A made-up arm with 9 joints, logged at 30 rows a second.
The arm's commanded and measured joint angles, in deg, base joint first. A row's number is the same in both.
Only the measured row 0 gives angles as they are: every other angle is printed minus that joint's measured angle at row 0.
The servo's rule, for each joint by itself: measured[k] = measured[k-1] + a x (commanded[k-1-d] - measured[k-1]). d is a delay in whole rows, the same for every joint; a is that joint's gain. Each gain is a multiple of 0.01, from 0.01 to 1. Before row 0 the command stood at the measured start. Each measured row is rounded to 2 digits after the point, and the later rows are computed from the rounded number. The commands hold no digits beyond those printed.
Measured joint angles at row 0:
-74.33 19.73 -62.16 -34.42 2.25 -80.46 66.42 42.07 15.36
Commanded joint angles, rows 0 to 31:
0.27 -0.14 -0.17 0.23 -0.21 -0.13 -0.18 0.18 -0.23
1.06 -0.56 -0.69 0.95 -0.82 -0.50 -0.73 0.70 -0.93
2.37 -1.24 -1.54 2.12 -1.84 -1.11 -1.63 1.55 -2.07
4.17 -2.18 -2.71 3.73 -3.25 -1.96 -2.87 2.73 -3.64
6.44 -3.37 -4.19 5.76 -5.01 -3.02 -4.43 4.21 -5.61
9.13 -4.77 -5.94 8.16 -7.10 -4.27 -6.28 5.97 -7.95
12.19 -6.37 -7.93 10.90 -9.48 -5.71 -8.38 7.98 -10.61
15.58 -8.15 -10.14 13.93 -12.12 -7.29 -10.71 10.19 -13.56
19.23 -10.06 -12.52 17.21 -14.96 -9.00 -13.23 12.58 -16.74
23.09 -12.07 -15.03 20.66 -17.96 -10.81 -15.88 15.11 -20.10
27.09 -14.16 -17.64 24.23 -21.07 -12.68 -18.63 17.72 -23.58
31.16 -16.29 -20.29 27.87 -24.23 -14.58 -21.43 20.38 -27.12
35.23 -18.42 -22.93 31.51 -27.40 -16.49 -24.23 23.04 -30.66
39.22 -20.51 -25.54 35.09 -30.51 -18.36 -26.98 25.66 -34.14
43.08 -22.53 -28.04 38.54 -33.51 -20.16 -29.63 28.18 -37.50
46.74 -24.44 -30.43 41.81 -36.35 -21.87 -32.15 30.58 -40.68
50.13 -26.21 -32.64 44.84 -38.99 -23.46 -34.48 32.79 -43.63
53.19 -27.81 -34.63 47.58 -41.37 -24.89 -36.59 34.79 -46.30
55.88 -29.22 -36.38 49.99 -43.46 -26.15 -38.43 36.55 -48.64
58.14 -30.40 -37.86 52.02 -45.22 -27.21 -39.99 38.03 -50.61
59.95 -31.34 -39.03 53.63 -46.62 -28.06 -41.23 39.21 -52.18
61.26 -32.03 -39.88 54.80 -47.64 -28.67 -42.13 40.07 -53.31
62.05 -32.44 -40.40 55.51 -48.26 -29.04 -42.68 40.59 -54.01
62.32 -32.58 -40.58 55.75 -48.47 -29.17 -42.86 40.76 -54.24
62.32 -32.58 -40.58 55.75 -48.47 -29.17 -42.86 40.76 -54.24
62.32 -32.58 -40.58 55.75 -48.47 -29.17 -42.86 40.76 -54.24
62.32 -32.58 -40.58 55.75 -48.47 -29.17 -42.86 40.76 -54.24
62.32 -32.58 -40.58 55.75 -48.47 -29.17 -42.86 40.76 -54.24
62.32 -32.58 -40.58 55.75 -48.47 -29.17 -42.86 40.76 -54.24
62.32 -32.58 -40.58 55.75 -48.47 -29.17 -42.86 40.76 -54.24
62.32 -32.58 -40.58 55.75 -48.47 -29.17 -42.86 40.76 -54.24
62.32 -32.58 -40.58 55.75 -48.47 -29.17 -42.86 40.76 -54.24
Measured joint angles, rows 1 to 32:
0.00 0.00 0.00 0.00 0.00 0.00 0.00 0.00 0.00
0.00 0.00 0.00 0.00 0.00 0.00 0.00 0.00 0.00
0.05 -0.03 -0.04 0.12 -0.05 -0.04 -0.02 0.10 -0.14
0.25 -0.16 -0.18 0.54 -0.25 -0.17 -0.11 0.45 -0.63
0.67 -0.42 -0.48 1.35 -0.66 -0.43 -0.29 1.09 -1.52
1.37 -0.84 -0.97 2.56 -1.33 -0.86 -0.60 2.04 -2.83
2.38 -1.45 -1.68 4.19 -2.29 -1.46 -1.06 3.30 -4.55
3.73 -2.25 -2.62 6.21 -3.54 -2.25 -1.69 4.85 -6.66
5.42 -3.24 -3.79 8.60 -5.08 -3.22 -2.49 6.67 -9.11
7.45 -4.42 -5.19 11.32 -6.91 -4.36 -3.48 8.71 -11.87
9.81 -5.77 -6.80 14.32 -9.00 -5.66 -4.65 10.95 -14.89
12.47 -7.28 -8.61 17.55 -11.33 -7.10 -6.00 13.36 -18.12
15.39 -8.93 -10.60 20.96 -13.86 -8.66 -7.52 15.89 -21.51
18.54 -10.70 -12.73 24.48 -16.56 -10.32 -9.19 18.49 -24.99
21.88 -12.55 -14.97 28.07 -19.38 -12.05 -10.99 21.13 -28.51
25.35 -14.46 -17.30 31.65 -22.27 -13.82 -12.91 23.76 -32.00
28.90 -16.40 -19.66 35.16 -25.19 -15.60 -14.92 26.32 -35.41
32.47 -18.33 -22.03 38.55 -28.09 -17.36 -16.99 28.79 -38.68
36.00 -20.22 -24.36 41.76 -30.92 -19.07 -19.09 31.11 -41.75
39.44 -22.04 -26.62 44.73 -33.64 -20.70 -21.19 33.24 -44.57
42.73 -23.76 -28.77 47.41 -36.19 -22.23 -23.26 35.16 -47.09
45.81 -25.35 -30.77 49.76 -38.54 -23.62 -25.27 36.82 -49.27
48.64 -26.79 -32.59 51.73 -40.64 -24.86 -27.19 38.21 -51.07
51.16 -28.05 -34.19 53.30 -42.46 -25.93 -28.98 39.29 -52.46
53.34 -29.10 -35.56 54.43 -43.97 -26.80 -30.62 40.04 -53.42
55.14 -29.94 -36.66 55.10 -45.14 -27.46 -32.09 40.46 -53.93
56.58 -30.57 -37.52 55.43 -46.01 -27.94 -33.38 40.63 -54.12
57.73 -31.05 -38.19 55.59 -46.65 -28.28 -34.52 40.71 -54.19
58.65 -31.42 -38.72 55.67 -47.12 -28.53 -35.52 40.74 -54.22
59.38 -31.70 -39.13 55.71 -47.47 -28.71 -36.40 40.75 -54.23
59.97 -31.91 -39.45 55.73 -47.73 -28.84 -37.18 40.76 -54.24
60.44 -32.07 -39.70 55.74 -47.92 -28.93 -37.86 40.76 -54.24
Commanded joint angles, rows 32 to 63:
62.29 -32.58 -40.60 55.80 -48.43 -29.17 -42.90 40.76 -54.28
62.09 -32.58 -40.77 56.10 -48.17 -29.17 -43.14 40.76 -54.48
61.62 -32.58 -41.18 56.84 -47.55 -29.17 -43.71 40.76 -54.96
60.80 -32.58 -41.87 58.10 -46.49 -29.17 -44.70 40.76 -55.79
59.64 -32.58 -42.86 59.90 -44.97 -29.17 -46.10 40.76 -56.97
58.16 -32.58 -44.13 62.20 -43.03 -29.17 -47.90 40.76 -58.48
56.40 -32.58 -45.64 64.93 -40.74 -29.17 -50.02 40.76 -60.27
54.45 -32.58 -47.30 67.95 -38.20 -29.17 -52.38 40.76 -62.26
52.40 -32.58 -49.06 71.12 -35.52 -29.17 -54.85 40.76 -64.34
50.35 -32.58 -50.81 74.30 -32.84 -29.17 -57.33 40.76 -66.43
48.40 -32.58 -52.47 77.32 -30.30 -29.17 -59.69 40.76 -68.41
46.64 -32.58 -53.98 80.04 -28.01 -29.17 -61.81 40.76 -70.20
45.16 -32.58 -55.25 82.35 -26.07 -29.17 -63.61 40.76 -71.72
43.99 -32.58 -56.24 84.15 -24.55 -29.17 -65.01 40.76 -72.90
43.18 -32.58 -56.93 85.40 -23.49 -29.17 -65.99 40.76 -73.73
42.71 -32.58 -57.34 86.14 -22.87 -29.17 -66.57 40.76 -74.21
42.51 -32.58 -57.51 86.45 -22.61 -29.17 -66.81 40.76 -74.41
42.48 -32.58 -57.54 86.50 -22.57 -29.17 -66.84 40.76 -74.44
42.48 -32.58 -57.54 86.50 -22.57 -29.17 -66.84 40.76 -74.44
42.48 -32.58 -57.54 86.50 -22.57 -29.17 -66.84 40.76 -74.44
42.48 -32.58 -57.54 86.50 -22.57 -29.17 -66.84 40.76 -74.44
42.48 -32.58 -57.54 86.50 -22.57 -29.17 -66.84 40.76 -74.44
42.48 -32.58 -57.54 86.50 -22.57 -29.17 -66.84 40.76 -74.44
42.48 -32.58 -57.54 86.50 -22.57 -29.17 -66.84 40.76 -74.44
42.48 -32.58 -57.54 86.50 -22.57 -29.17 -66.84 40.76 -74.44
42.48 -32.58 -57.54 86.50 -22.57 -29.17 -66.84 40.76 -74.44
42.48 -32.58 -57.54 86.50 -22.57 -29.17 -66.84 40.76 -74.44
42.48 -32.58 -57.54 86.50 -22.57 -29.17 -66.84 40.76 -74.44
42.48 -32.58 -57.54 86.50 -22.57 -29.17 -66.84 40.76 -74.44
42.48 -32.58 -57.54 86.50 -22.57 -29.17 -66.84 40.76 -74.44
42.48 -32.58 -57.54 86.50 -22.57 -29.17 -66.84 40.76 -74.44
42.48 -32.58 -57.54 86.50 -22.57 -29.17 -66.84 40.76 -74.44
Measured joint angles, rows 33 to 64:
60.82 -32.19 -39.89 55.75 -48.06 -29.00 -38.46 40.76 -54.24
61.12 -32.28 -40.04 55.75 -48.17 -29.05 -38.99 40.76 -54.24
61.35 -32.35 -40.16 55.78 -48.24 -29.08 -39.46 40.76 -54.26
61.50 -32.41 -40.29 55.94 -48.22 -29.11 -39.90 40.76 -54.40
61.52 -32.45 -40.49 56.40 -48.05 -29.13 -40.36 40.76 -54.75
61.38 -32.48 -40.79 57.27 -47.64 -29.14 -40.88 40.76 -55.39
61.03 -32.50 -41.25 58.61 -46.95 -29.15 -41.51 40.76 -56.37
60.46 -32.52 -41.88 60.44 -45.93 -29.16 -42.28 40.76 -57.68
59.65 -32.53 -42.71 62.73 -44.58 -29.16 -43.21 40.76 -59.29
58.61 -32.54 -43.72 65.39 -42.92 -29.16 -44.31 40.76 -61.13
57.37 -32.55 -44.89 68.31 -41.00 -29.16 -45.57 40.76 -63.12
55.97 -32.56 -46.19 71.36 -38.88 -29.16 -46.98 40.76 -65.17
54.46 -32.56 -47.57 74.40 -36.65 -29.16 -48.51 40.76 -67.18
52.90 -32.56 -48.98 77.28 -34.40 -29.16 -50.11 40.76 -69.05
51.35 -32.56 -50.36 79.87 -32.23 -29.16 -51.73 40.76 -70.71
49.88 -32.56 -51.65 82.05 -30.23 -29.16 -53.32 40.76 -72.07
48.54 -32.56 -52.81 83.76 -28.48 -29.16 -54.84 40.76 -73.10
47.37 -32.56 -53.81 84.97 -27.02 -29.16 -56.25 40.76 -73.79
46.40 -32.56 -54.62 85.72 -25.87 -29.16 -57.52 40.76 -74.17
45.62 -32.56 -55.26 86.12 -25.01 -29.16 -58.64 40.76 -74.34
44.99 -32.56 -55.76 86.31 -24.38 -29.16 -59.62 40.76 -74.40
44.49 -32.56 -56.15 86.41 -23.91 -29.16 -60.49 40.76 -74.42
44.09 -32.56 -56.46 86.46 -23.56 -29.16 -61.25 40.76 -74.43
43.77 -32.56 -56.70 86.48 -23.30 -29.16 -61.92 40.76 -74.44
43.51 -32.56 -56.88 86.49 -23.11 -29.16 -62.51 40.76 -74.44
43.30 -32.56 -57.03 86.50 -22.97 -29.16 -63.03 40.76 -74.44
43.14 -32.56 -57.14 86.50 -22.87 -29.16 -63.49 40.76 -74.44
43.01 -32.56 -57.23 86.50 -22.79 -29.16 -63.89 40.76 -74.44
42.90 -32.56 -57.30 86.50 -22.73 -29.16 -64.24 40.76 -74.44
42.82 -32.56 -57.35 86.50 -22.69 -29.16 -64.55 40.76 -74.44
42.75 -32.56 -57.39 86.50 -22.66 -29.16 -64.82 40.76 -74.44
42.70 -32.56 -57.42 86.50 -22.64 -29.16 -65.06 40.76 -74.44

